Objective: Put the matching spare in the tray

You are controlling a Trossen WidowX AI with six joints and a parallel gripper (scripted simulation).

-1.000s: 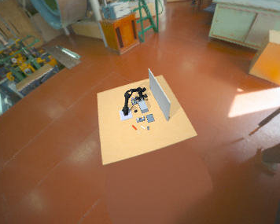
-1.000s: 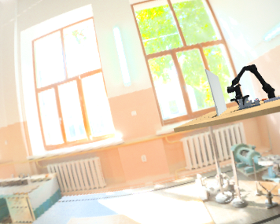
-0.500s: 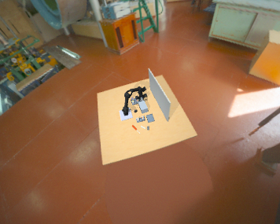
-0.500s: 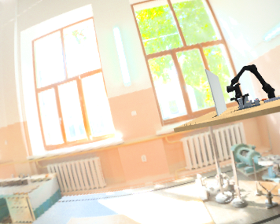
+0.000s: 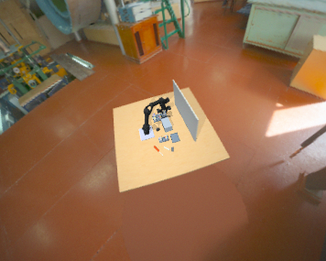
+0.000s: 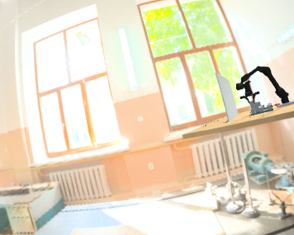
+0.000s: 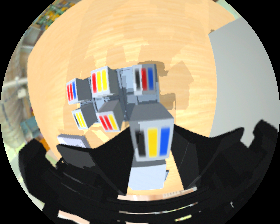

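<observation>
My gripper tip is now 360 mm to the left of the grey tray, 90 mm above it and 20 mm short of it. From my gripper tip the other things lie so: grey upright panel: 230 mm ahead, 150 mm to the right, 130 mm above; then grey box: 150 mm to the right, 40 mm below, 20 mm behind.
</observation>
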